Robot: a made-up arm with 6 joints.
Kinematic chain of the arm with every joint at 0, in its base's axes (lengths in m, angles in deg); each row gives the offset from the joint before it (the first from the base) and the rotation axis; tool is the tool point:
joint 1: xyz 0 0 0.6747 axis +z
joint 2: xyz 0.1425 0 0 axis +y
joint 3: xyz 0 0 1.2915 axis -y
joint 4: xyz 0 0 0.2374 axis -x
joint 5: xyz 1.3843 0 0 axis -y
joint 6: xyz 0.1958 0 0 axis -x
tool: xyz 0 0 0
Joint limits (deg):
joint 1: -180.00..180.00
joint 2: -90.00..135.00
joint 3: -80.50..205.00
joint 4: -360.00..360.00
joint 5: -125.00..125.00
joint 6: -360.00..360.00
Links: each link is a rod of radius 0.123 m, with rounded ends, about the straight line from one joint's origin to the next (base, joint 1, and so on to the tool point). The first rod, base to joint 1, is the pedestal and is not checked.
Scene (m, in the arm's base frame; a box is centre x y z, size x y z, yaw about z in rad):
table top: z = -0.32
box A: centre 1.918 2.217 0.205 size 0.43 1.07 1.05 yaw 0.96
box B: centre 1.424 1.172 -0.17 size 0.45 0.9 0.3 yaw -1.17
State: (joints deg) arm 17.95 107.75 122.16 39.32 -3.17 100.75
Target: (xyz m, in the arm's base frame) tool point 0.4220 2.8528 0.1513
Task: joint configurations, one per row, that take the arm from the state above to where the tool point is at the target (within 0.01 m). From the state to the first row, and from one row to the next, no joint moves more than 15 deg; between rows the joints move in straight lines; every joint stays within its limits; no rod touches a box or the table.
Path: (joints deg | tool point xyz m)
1: 31.67 97.91 131.93 32.26 3.32 103.09 | 2.2036 1.3665 1.5855
2: 45.39 88.06 141.69 25.21 9.82 105.44 | 1.5019 1.5428 2.1471
3: 59.12 78.22 151.46 18.15 16.31 107.78 | 0.7977 1.3672 2.5273
4: 72.84 68.38 161.23 11.09 22.81 110.13 | 0.2675 0.9157 2.6979
5: 86.56 58.54 170.99 4.04 29.30 112.47 | 0.0138 0.3424 2.6588
6: 85.33 73.28 156.16 12.84 21.70 109.54 | 0.0872 1.2650 2.6386
7: 84.10 88.02 141.33 21.64 14.11 106.61 | 0.2033 2.1383 2.1500
8: 82.86 102.75 126.50 30.44 6.51 103.68 | 0.3299 2.7241 1.2604
9: 81.63 117.49 111.67 39.24 -1.09 100.75 | 0.4221 2.8528 0.1516

